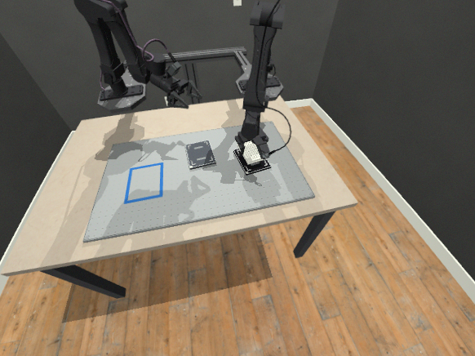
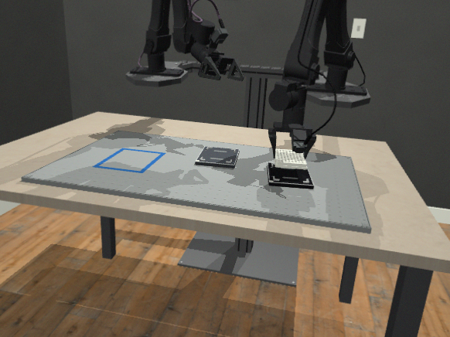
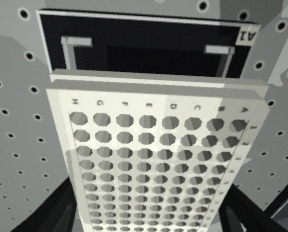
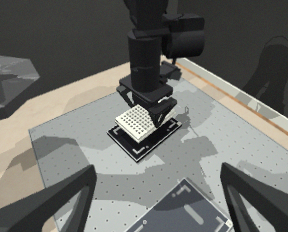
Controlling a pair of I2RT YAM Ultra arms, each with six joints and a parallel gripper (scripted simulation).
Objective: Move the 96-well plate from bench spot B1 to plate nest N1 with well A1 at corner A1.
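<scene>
Right now the black plate nest is 60 mm below my left hand. From my left hand the other things lie so: white 96-well plate 10 mm below.
</scene>
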